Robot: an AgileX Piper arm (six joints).
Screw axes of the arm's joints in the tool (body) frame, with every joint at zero. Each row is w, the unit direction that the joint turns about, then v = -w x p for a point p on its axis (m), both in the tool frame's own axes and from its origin. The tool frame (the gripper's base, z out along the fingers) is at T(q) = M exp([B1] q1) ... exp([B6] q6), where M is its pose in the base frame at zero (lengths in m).
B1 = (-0.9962, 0, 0.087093, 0, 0.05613, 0)
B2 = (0, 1, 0, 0.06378, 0, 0.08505)
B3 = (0, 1, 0, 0.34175, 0, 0.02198)
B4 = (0, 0, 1, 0, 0, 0)
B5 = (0, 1, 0, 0.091, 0, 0)
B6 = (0, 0, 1, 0, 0, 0)
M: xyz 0.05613 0 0.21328 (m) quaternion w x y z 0.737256 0 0.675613 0
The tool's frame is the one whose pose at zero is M.
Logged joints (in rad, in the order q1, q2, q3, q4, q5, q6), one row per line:
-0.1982 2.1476 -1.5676 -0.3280 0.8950 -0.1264
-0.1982 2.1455 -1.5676 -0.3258 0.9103 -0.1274
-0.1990 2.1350 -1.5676 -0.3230 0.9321 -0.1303
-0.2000 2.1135 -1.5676 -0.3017 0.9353 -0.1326
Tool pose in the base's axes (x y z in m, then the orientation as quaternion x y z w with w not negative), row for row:
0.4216 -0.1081 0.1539 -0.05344 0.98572 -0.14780 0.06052
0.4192 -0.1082 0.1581 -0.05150 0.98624 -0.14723 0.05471
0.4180 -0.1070 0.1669 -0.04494 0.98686 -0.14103 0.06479
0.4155 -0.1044 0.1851 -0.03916 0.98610 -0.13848 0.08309
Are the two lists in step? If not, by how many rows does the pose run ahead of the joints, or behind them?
The pose runs 1 row ahead of the joints: the pose in row i belongs to the joints in row i + 1.
